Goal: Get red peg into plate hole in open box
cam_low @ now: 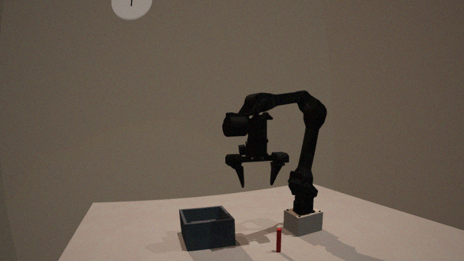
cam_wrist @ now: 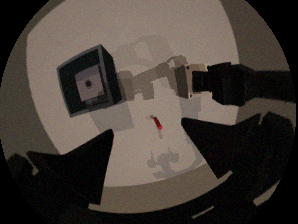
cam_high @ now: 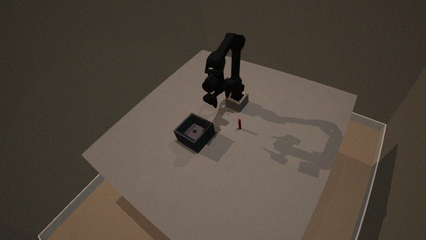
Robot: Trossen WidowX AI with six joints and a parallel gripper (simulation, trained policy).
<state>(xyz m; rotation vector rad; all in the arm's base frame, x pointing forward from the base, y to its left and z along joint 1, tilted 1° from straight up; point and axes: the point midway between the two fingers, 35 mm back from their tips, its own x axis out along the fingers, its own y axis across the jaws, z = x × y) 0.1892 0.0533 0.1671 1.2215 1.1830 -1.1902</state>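
My gripper tip is now 16 cm above the red peg, 8 cm to the right of it and 4 cm past it. From my gripper tip the other things lie so: grey plate 16 cm below, 16 cm ahead, 9 cm to the right; dark blue box 18 cm below, 16 cm ahead, 9 cm to the right.
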